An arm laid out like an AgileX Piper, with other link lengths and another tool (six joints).
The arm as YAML. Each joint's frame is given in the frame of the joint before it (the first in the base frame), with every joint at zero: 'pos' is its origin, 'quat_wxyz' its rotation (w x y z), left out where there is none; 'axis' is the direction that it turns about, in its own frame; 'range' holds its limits. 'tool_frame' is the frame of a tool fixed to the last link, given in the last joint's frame.
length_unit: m
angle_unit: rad
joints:
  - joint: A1
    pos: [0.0, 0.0, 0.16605]
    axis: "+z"
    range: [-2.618, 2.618]
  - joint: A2
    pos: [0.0, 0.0, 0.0]
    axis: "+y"
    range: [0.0, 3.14]
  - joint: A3
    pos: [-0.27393, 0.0, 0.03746]
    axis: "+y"
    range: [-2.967, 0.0]
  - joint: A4
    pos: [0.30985, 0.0, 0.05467]
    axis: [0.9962, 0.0, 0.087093]
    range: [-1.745, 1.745]
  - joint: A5
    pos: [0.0, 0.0, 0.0]
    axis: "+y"
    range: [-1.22, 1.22]
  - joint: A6
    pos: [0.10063, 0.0, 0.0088]
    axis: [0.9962, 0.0, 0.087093]
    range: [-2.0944, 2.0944]
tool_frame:
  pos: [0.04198, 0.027, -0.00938]
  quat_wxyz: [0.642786, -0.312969, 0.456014, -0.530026]
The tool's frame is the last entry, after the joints.
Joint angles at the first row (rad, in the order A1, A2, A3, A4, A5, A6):
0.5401 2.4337 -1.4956 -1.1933 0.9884 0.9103
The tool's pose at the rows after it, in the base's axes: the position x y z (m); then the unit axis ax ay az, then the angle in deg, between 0 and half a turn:
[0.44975 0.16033 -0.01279 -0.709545 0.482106 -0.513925 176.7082]
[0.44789 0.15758 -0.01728 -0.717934 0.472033 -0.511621 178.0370]
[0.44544 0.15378 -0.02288 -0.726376 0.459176 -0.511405 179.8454]
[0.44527 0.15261 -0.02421 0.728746 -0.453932 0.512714 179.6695]
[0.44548 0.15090 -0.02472 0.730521 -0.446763 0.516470 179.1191]
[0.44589 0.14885 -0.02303 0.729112 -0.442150 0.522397 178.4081]
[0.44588 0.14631 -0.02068 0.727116 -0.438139 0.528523 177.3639]
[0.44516 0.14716 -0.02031 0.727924 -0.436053 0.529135 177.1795]
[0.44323 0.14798 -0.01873 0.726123 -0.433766 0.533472 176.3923]
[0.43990 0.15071 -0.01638 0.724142 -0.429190 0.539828 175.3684]
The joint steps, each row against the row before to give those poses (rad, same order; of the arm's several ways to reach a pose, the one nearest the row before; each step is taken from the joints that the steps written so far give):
0.0000 0.0010 0.0000 0.0011 0.0019 -0.0145
-0.0009 0.0122 -0.0018 -0.0019 0.0081 -0.0241
0.0000 0.0168 -0.0021 -0.0078 0.0159 -0.0230
0.0000 0.0052 -0.0011 -0.0068 0.0052 -0.0055
0.0000 0.0043 0.0000 -0.0133 0.0084 -0.0032
0.0000 0.0005 -0.0002 -0.0110 0.0161 -0.0003
0.0000 0.0000 -0.0009 -0.0075 0.0219 -0.0036
0.0032 0.0000 0.0000 -0.0001 0.0046 -0.0029
0.0070 0.0000 0.0000 0.0000 0.0205 0.0000
0.0136 0.0000 0.0000 0.0001 0.0296 -0.0001

